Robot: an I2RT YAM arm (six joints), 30 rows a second.
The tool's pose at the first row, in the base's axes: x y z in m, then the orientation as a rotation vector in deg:
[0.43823, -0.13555, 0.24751, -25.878, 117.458, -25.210]
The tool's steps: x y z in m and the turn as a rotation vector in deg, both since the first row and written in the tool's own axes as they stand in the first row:
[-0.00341, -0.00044, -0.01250, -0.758, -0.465, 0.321]
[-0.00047, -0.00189, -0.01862, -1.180, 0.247, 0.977]
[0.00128, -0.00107, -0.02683, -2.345, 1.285, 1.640]
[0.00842, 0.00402, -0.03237, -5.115, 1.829, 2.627]
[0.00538, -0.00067, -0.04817, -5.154, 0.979, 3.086]
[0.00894, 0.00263, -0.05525, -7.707, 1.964, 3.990]
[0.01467, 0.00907, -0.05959, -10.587, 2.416, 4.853]
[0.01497, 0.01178, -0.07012, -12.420, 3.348, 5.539]
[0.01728, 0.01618, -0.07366, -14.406, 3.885, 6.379]
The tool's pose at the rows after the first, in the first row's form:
[0.42904, -0.13271, 0.25621, -26.062, 117.283, -24.111]
[0.42253, -0.13462, 0.25766, -25.534, 118.188, -23.507]
[0.41445, -0.13372, 0.25991, -25.395, 119.622, -22.237]
[0.40554, -0.13206, 0.25486, -25.941, 121.054, -18.968]
[0.39390, -0.13267, 0.26690, -25.599, 120.295, -18.407]
[0.38560, -0.13064, 0.26608, -26.029, 122.031, -15.510]
[0.37821, -0.12728, 0.26085, -26.763, 123.274, -12.119]
[0.36854, -0.12375, 0.26437, -26.988, 124.681, -10.028]
[0.36376, -0.12061, 0.26225, -27.189, 125.723, -7.560]

